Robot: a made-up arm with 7 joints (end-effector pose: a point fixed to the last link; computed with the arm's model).
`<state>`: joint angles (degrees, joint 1 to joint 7).
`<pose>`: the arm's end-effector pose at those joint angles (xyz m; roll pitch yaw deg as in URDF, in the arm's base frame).
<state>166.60 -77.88 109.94 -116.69 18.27 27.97 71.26</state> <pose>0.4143 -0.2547 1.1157 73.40 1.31 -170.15</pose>
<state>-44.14 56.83 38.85 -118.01 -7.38 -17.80 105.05</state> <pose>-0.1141 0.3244 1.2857 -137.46 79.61 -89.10</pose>
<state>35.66 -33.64 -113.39 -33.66 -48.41 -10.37 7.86</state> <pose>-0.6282 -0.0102 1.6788 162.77 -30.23 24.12</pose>
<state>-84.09 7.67 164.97 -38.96 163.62 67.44 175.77</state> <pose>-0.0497 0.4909 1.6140 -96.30 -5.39 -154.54</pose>
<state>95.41 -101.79 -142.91 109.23 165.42 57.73 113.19</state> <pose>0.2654 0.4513 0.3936 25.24 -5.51 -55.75</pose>
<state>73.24 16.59 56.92 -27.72 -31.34 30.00 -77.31</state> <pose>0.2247 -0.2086 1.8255 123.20 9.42 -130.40</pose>
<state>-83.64 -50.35 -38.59 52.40 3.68 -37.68 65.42</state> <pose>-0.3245 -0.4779 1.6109 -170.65 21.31 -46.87</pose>
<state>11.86 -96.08 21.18 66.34 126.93 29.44 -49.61</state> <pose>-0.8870 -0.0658 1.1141 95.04 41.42 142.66</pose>
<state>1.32 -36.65 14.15 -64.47 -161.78 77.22 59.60</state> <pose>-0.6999 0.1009 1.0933 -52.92 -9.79 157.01</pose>
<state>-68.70 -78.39 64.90 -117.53 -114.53 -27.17 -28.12</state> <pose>-0.4363 -0.1478 0.7309 -55.74 -29.39 -160.73</pose>
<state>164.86 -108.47 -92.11 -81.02 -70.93 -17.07 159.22</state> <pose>0.3555 0.6946 0.5912 -134.27 -5.83 -170.72</pose>
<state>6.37 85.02 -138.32 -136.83 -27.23 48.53 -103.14</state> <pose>0.2643 -0.3722 0.6756 -88.05 -20.34 -15.24</pose>
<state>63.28 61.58 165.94 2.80 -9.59 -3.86 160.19</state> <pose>0.3014 -0.9070 1.3790 92.51 26.35 -139.12</pose>
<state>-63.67 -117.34 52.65 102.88 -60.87 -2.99 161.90</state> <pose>0.0611 -0.6852 0.9285 98.07 1.03 -123.02</pose>
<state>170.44 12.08 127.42 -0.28 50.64 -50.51 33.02</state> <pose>-0.3507 0.0483 1.8764 -153.67 41.05 -102.91</pose>
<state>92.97 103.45 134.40 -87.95 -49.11 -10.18 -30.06</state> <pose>0.2068 -0.4789 0.3194 28.08 -4.73 -76.29</pose>
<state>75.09 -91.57 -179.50 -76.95 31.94 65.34 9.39</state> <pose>-0.2802 0.7257 1.2082 77.33 -30.29 -23.44</pose>
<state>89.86 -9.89 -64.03 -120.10 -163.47 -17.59 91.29</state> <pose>-0.4378 0.2062 1.0769 -79.33 -65.15 -143.60</pose>
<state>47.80 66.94 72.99 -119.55 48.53 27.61 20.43</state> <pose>0.4875 0.0073 1.1242 -148.00 17.29 150.59</pose>
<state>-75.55 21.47 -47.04 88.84 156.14 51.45 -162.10</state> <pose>-0.1146 0.6453 1.3827 88.61 11.67 4.60</pose>
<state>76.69 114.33 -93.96 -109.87 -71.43 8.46 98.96</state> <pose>-0.4208 -0.4978 0.7553 73.37 23.53 92.63</pose>
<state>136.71 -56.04 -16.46 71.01 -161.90 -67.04 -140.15</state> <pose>0.2702 0.2023 1.6004 97.79 -67.95 94.06</pose>
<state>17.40 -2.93 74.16 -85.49 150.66 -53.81 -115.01</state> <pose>-0.0158 0.4460 1.4714 -172.57 23.43 117.42</pose>
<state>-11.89 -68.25 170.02 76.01 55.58 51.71 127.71</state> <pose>-0.7158 -0.2142 0.6617 -26.18 29.65 -70.56</pose>
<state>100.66 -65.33 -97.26 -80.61 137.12 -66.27 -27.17</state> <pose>-0.4070 0.6944 1.1515 -91.87 55.91 -146.03</pose>
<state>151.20 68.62 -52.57 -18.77 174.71 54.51 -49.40</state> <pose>-0.9262 -0.1718 1.3297 105.61 -28.88 8.47</pose>
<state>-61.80 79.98 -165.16 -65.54 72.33 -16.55 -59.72</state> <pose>0.5648 0.7109 0.5599 -44.58 37.85 168.91</pose>
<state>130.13 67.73 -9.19 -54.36 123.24 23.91 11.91</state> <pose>-0.5839 -0.3728 1.5253 137.33 -22.94 -5.03</pose>
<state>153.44 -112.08 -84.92 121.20 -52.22 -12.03 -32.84</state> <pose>0.4293 -0.2127 0.6662 90.57 -34.96 170.81</pose>
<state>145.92 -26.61 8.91 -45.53 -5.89 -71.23 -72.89</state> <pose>0.5818 0.3453 1.4255 -47.64 -33.28 64.47</pose>
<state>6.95 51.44 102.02 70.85 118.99 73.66 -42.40</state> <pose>0.4466 -0.4510 1.4484 145.33 -1.25 31.84</pose>
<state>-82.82 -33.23 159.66 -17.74 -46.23 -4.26 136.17</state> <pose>-0.0005 -0.3908 1.8248 140.92 -12.36 88.11</pose>
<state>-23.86 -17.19 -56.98 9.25 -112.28 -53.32 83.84</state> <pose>-0.2627 -0.1352 1.8777 139.19 39.78 -2.96</pose>
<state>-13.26 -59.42 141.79 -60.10 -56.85 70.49 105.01</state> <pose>-0.4939 -0.0410 1.5505 161.14 -38.80 65.59</pose>
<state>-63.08 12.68 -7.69 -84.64 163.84 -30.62 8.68</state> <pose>-0.0498 -0.3312 1.5514 109.46 -0.37 147.92</pose>
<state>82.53 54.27 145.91 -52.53 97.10 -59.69 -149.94</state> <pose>0.2093 -0.9070 1.0716 -87.17 -43.47 -48.11</pose>
